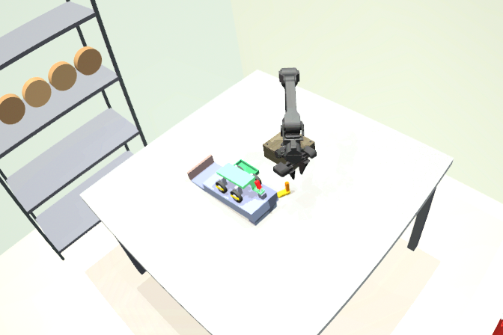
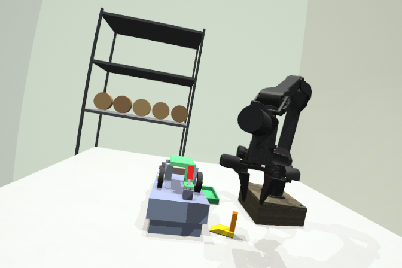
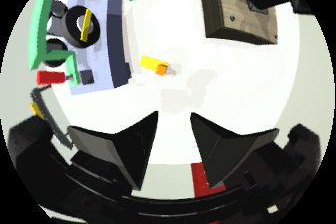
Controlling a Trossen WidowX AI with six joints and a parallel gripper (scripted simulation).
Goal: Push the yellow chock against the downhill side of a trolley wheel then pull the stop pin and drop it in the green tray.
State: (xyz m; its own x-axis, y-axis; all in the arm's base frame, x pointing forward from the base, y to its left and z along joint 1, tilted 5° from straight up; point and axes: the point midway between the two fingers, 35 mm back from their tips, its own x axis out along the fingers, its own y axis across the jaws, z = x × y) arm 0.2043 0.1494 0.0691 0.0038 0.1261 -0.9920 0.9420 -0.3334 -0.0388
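The yellow chock lies 100 mm below my gripper tip, 60 mm to the right of it and 30 mm ahead of it. The rest, counted from my gripper tip: red-headed stop pin (130 mm ahead, 100 mm to the right, 10 mm above); trolley (210 mm to the right, 130 mm ahead); lavender ramp (210 mm to the right, 130 mm ahead, 70 mm below).
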